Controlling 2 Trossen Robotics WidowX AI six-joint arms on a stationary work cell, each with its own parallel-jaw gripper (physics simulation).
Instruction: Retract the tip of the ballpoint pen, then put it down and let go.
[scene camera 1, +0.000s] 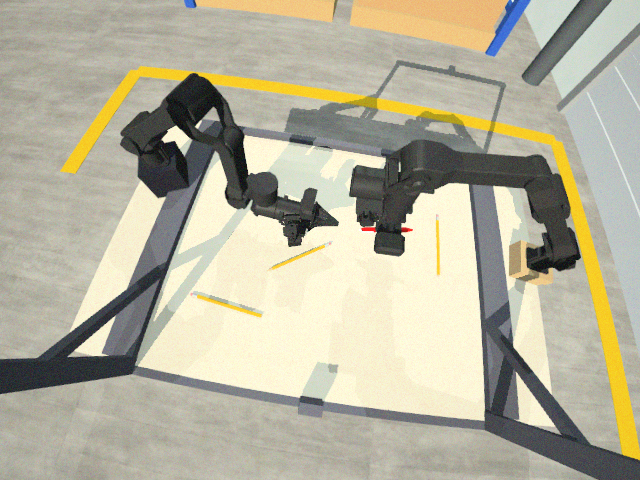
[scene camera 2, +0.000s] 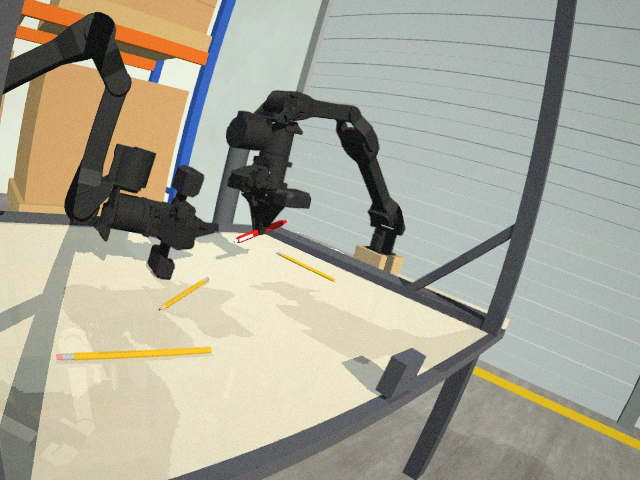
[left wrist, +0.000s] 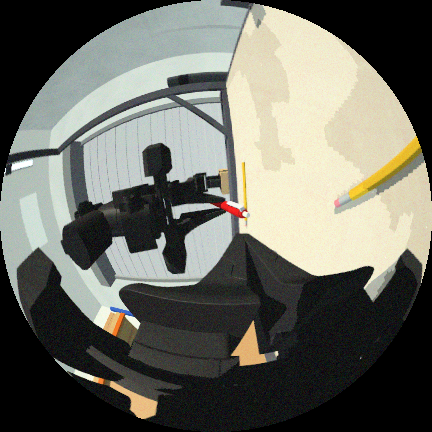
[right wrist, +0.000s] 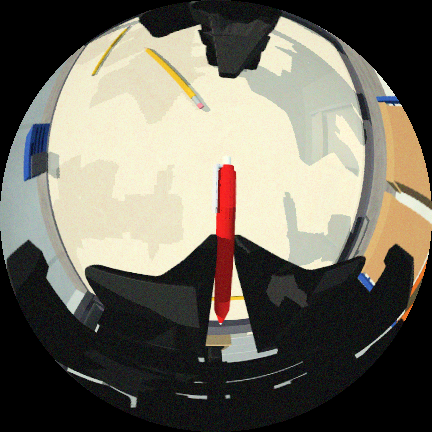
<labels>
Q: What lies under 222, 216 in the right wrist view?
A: A red ballpoint pen.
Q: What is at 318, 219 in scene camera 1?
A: My left gripper.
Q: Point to a wooden block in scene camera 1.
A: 518, 269
</labels>
